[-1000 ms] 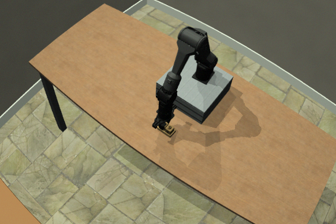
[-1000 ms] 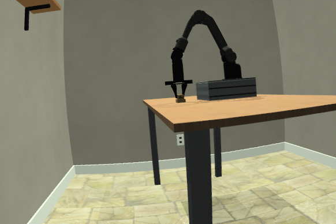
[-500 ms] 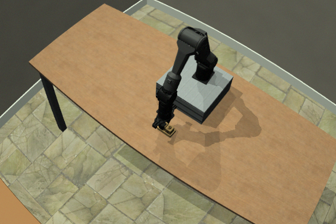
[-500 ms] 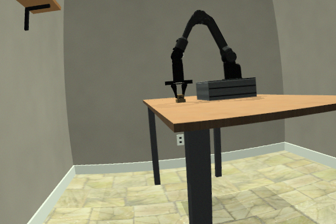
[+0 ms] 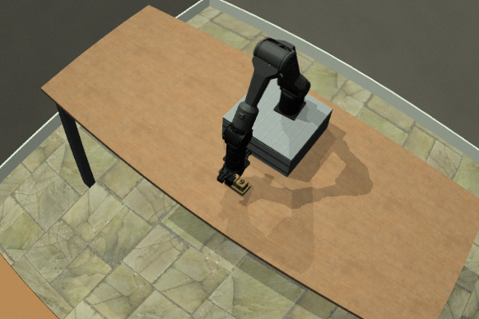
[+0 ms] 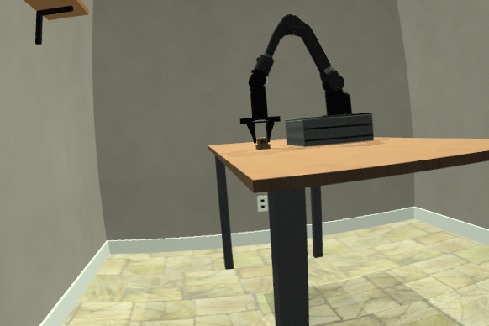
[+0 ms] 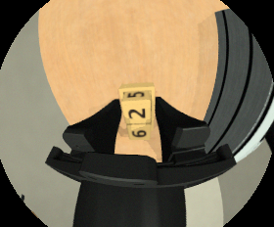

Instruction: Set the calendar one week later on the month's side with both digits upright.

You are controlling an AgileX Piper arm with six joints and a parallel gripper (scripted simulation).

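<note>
The digit cube lies 3 cm to the left of my hand. Also, from my hand: tan calendar tray 2 cm to the left, 2 cm below; wooden cube right at my hand.
</note>
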